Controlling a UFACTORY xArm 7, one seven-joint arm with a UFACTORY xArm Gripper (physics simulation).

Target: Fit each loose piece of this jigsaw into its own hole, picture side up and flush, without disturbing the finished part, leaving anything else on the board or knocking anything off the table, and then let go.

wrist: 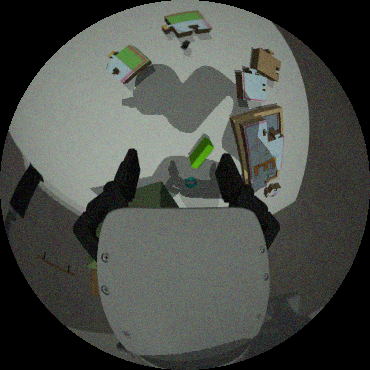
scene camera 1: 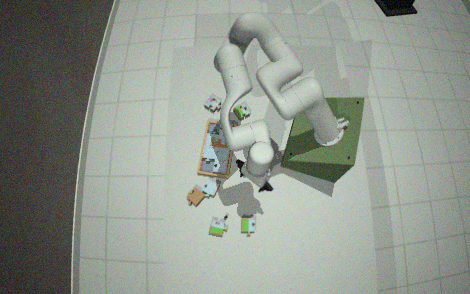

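My gripper (scene camera 1: pixel 253 177) (wrist: pixel 179 159) is open and empty, above the table beside the framed jigsaw (scene camera 1: pixel 213 175) (wrist: pixel 257 112). The jigsaw has an orange figure, pale blue parts and grey openings; the arm covers part of it. A pale blue piece (scene camera 1: pixel 210 188) (wrist: pixel 253 85) lies near its end. Beside it a piece (scene camera 1: pixel 195 195) (wrist: pixel 266 62) shows a plain brown face upward. Two green-and-white pieces, one (scene camera 1: pixel 217 226) (wrist: pixel 188 22) and another (scene camera 1: pixel 248 225) (wrist: pixel 129 62), lie farther out, picture up. At the other end lie a pale piece (scene camera 1: pixel 213 103) and a green-and-white piece (scene camera 1: pixel 242 110).
A bright green bar (wrist: pixel 201 153) lies on the table near the right finger in the wrist view, with a teal ring (wrist: pixel 190 182) beside it. A small black item (scene camera 1: pixel 226 217) (wrist: pixel 185 44) lies by one green-and-white piece. The arm stands on a green base (scene camera 1: pixel 350 115).
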